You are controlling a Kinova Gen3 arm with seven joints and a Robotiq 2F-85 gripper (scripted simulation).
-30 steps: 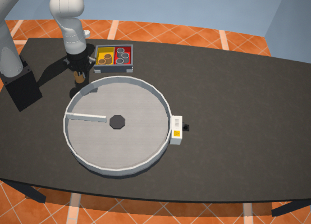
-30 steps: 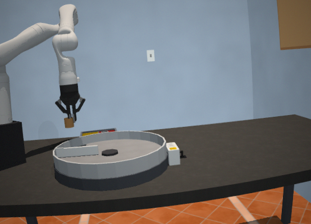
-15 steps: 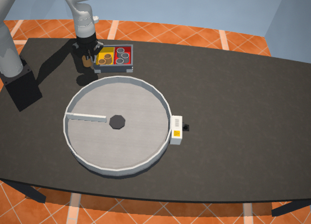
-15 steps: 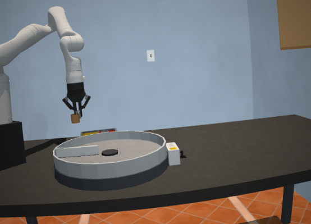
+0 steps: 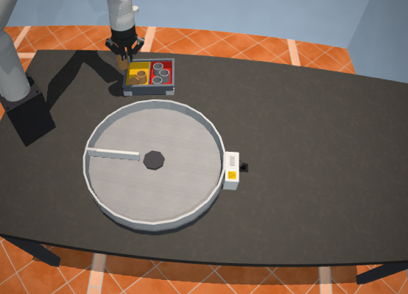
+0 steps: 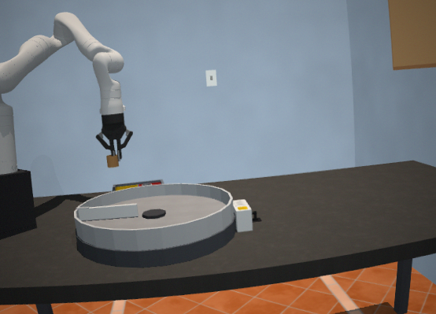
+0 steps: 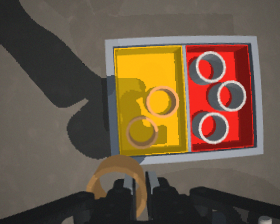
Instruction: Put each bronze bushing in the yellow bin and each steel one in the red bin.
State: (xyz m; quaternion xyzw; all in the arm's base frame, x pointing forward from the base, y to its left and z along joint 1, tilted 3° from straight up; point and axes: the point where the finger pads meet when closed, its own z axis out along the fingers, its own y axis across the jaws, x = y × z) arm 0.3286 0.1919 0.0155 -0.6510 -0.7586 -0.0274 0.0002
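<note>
Now: the yellow bin 5 cm ahead of my hand, 7 cm to the left of it and 15 cm below it. Round my hand: turntable: 15 cm ahead, 30 cm to the right, 13 cm below.
</note>
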